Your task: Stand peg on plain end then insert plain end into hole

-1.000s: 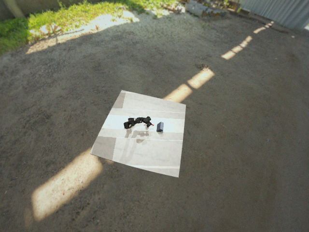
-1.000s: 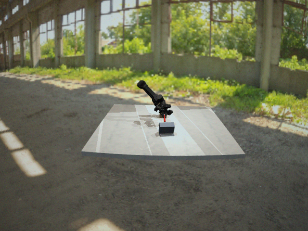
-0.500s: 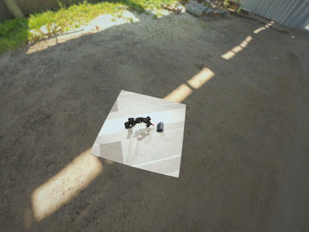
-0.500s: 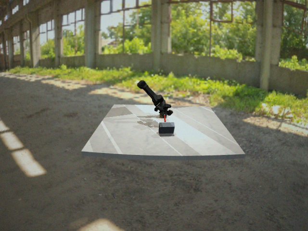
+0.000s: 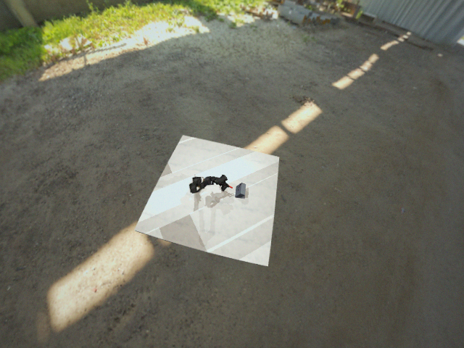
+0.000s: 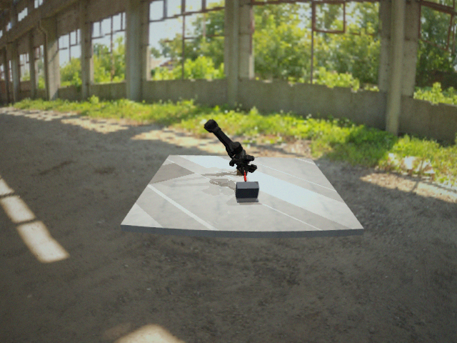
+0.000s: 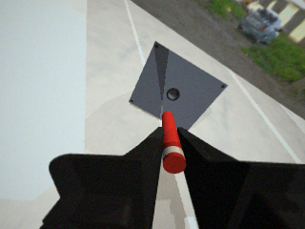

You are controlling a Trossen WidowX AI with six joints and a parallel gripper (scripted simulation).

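Right now the sloped panel is 12 cm ahead of my gripper tip and 5 cm below it. Also, from my gripper tip: red peg 1 cm behind, 1 cm above.
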